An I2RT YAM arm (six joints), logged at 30 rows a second.
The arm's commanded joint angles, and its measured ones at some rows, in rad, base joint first. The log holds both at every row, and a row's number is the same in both.
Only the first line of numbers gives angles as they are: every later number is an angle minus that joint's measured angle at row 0.
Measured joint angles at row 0:
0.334 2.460 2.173 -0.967 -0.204 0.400
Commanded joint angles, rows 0 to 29:
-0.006 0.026 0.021 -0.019 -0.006 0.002
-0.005 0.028 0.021 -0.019 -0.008 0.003
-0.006 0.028 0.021 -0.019 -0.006 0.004
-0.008 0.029 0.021 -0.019 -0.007 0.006
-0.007 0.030 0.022 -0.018 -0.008 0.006
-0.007 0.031 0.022 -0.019 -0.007 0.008
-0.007 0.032 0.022 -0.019 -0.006 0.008
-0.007 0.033 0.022 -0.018 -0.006 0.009
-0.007 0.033 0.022 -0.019 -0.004 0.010
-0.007 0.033 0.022 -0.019 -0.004 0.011
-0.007 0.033 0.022 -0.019 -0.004 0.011
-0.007 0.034 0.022 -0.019 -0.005 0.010
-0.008 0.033 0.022 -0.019 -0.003 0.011
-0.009 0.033 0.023 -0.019 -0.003 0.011
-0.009 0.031 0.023 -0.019 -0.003 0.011
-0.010 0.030 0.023 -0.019 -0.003 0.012
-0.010 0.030 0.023 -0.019 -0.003 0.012
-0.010 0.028 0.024 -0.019 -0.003 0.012
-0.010 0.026 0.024 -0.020 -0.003 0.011
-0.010 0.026 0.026 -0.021 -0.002 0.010
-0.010 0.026 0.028 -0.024 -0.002 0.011
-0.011 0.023 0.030 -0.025 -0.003 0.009
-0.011 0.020 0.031 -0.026 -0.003 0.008
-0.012 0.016 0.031 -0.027 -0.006 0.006
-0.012 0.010 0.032 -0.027 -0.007 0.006
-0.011 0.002 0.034 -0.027 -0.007 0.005
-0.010 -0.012 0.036 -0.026 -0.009 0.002
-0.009 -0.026 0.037 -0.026 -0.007 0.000
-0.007 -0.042 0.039 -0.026 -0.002 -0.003
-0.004 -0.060 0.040 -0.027 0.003 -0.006
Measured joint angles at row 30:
-0.005 0.011 0.013 -0.002 -0.006 0.008
